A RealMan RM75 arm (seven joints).
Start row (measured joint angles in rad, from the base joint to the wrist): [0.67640 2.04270 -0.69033 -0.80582 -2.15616 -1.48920 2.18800]
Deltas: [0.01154 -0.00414 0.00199 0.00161 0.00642 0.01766 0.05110]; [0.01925 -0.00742 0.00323 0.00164 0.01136 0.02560 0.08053]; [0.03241 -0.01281 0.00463 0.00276 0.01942 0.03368 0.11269]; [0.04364 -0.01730 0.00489 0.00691 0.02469 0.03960 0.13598]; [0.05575 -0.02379 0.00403 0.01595 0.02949 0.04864 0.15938]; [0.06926 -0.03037 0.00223 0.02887 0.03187 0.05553 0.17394]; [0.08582 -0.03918 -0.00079 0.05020 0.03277 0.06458 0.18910]
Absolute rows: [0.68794 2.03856 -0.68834 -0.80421 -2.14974 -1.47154 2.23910]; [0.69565 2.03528 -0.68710 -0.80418 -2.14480 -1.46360 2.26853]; [0.70881 2.02989 -0.68570 -0.80306 -2.13674 -1.45552 2.30069]; [0.72004 2.02540 -0.68544 -0.79891 -2.13147 -1.44960 2.32398]; [0.73215 2.01891 -0.68630 -0.78987 -2.12667 -1.44056 2.34738]; [0.74566 2.01233 -0.68810 -0.77695 -2.12429 -1.43367 2.36194]; [0.76222 2.00352 -0.69112 -0.75562 -2.12339 -1.42462 2.37710]
